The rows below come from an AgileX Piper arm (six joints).
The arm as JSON. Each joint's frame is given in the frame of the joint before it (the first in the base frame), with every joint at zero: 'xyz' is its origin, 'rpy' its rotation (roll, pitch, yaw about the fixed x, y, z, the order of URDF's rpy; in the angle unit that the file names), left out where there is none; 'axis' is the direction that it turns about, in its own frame. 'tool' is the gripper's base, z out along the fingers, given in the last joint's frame.
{
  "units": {
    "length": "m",
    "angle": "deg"
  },
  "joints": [
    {
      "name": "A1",
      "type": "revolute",
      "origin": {
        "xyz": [
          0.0,
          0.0,
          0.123
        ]
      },
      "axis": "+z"
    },
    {
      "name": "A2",
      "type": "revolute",
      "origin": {
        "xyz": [
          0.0,
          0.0,
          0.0
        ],
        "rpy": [
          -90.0,
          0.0,
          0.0
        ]
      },
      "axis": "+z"
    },
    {
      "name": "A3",
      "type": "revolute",
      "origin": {
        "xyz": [
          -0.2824,
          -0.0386,
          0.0
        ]
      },
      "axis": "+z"
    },
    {
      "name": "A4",
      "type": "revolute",
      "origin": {
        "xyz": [
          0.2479,
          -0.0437,
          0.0
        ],
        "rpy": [
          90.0,
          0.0,
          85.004
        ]
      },
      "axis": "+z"
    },
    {
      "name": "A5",
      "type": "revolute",
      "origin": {
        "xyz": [
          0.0,
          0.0,
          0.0
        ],
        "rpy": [
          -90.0,
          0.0,
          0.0
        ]
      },
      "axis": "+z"
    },
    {
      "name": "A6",
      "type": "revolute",
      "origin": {
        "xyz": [
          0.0,
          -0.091,
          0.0
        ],
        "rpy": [
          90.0,
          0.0,
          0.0
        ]
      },
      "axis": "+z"
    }
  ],
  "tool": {
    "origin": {
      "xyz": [
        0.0,
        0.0,
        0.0
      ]
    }
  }
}
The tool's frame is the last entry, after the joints.
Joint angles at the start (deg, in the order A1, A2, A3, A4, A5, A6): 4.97 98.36 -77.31 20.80 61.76 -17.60
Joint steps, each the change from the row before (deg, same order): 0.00 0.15 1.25 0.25 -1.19 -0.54; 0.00 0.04 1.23 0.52 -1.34 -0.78; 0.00 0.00 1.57 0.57 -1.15 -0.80; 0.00 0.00 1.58 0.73 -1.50 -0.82; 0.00 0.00 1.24 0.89 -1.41 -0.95; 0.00 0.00 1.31 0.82 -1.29 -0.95; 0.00 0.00 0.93 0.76 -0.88 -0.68; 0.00 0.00 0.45 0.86 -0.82 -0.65; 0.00 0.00 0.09 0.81 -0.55 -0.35
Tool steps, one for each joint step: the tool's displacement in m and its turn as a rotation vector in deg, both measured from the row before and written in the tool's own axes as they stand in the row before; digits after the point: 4 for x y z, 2 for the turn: 0.0024 -0.0016 0.0056 -0.02 0.12 0.02; 0.0022 -0.0010 0.0048 -0.16 -0.22 -0.12; 0.0039 -0.0010 0.0058 -0.27 0.23 0.00; 0.0034 -0.0011 0.0057 -0.26 -0.14 0.08; 0.0023 -0.0006 0.0044 -0.33 -0.42 -0.04; 0.0030 -0.0007 0.0046 -0.30 -0.22 -0.04; 0.0021 -0.0003 0.0032 -0.33 -0.18 0.09; 0.0002 0.0002 0.0015 -0.35 -0.60 0.03; -0.0008 0.0005 0.0003 -0.37 -0.68 0.18
